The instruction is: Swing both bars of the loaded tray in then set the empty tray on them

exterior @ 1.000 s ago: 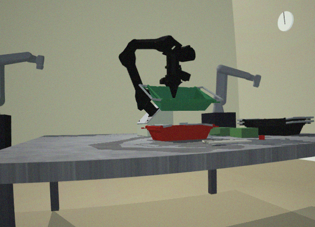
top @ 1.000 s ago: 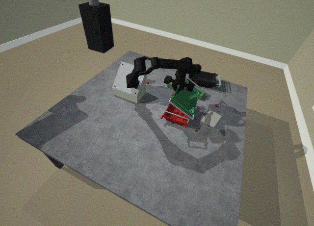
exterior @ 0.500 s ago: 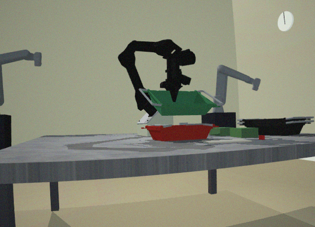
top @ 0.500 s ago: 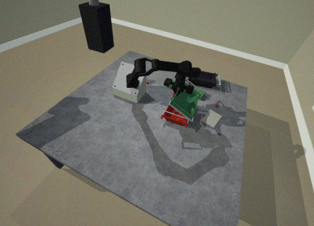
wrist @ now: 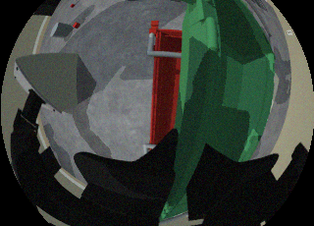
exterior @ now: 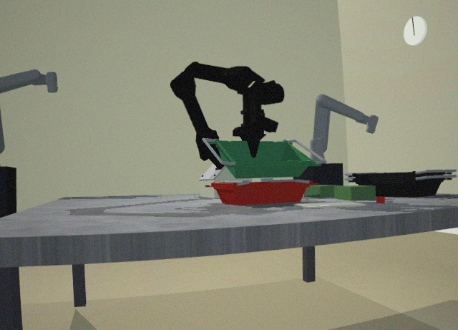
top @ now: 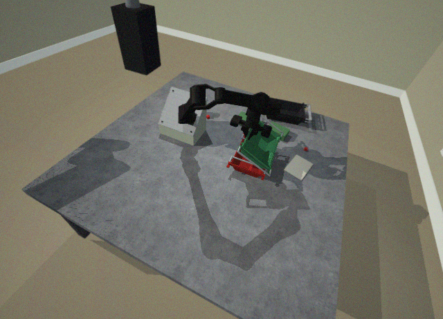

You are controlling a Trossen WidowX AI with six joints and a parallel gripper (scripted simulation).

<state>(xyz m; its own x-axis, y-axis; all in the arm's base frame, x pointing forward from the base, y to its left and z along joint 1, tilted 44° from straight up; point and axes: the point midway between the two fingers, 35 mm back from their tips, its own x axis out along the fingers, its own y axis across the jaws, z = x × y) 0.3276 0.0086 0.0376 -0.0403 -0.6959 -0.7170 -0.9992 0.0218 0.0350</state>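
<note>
My gripper tip is now 7 cm short of the green tray. Round my gripper tip: pale flat card 29 cm ahead, 7 cm to the left, 13 cm below; then small red cube 30 cm ahead, 22 cm to the left, 13 cm below.
</note>
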